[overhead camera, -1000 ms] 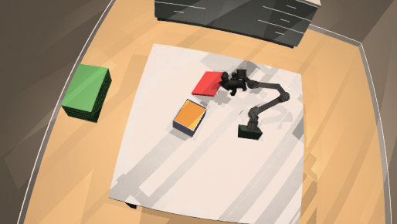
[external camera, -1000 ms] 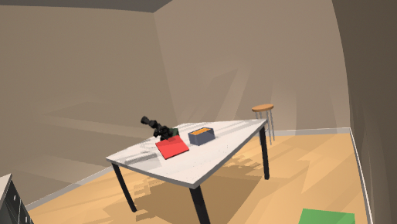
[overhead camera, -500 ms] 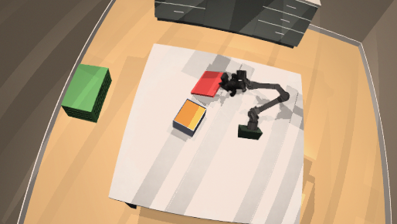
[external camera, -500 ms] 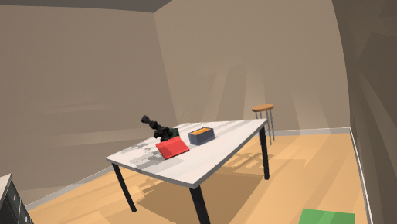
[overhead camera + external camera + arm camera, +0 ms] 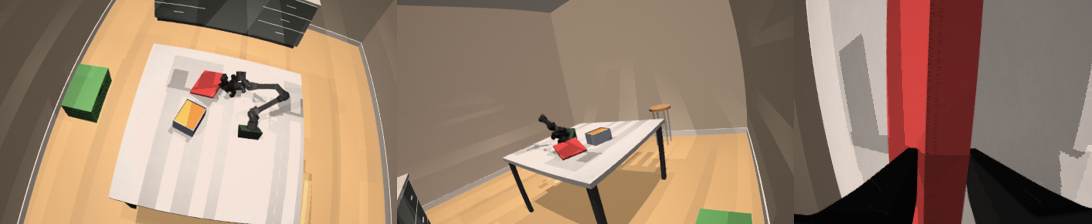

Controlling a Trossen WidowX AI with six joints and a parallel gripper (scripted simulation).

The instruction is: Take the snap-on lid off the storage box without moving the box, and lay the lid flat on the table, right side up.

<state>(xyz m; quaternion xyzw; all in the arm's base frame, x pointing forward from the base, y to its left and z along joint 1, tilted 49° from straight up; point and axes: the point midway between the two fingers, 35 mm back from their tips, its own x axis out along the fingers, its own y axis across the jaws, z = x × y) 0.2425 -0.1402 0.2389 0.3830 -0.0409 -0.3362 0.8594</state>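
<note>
Now: the red lid 7 cm ahead of my gripper tip, 3 cm to the right of it and 3 cm below it. Round my gripper tip: grey storage box 28 cm to the left, 16 cm ahead, 3 cm below.
</note>
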